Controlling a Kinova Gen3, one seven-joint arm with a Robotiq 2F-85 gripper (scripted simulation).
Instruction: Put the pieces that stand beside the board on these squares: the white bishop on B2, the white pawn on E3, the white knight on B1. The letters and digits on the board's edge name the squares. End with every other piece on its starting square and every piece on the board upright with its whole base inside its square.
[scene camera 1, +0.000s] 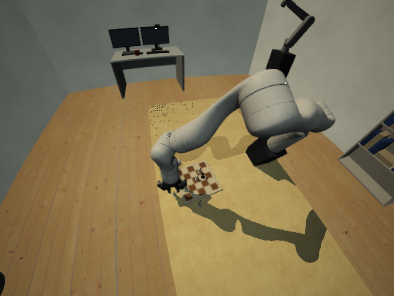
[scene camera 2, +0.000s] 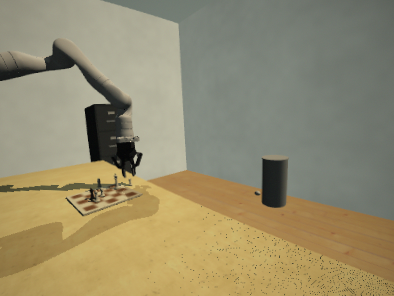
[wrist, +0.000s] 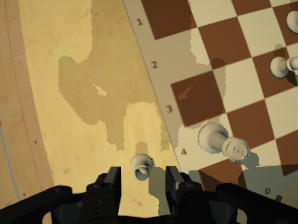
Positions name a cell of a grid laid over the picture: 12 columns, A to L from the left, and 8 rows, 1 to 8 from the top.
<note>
In view: my gripper (wrist: F7) and a chessboard (scene camera 2: C6).
The chessboard shows as well in the wrist view (wrist: I3).
</note>
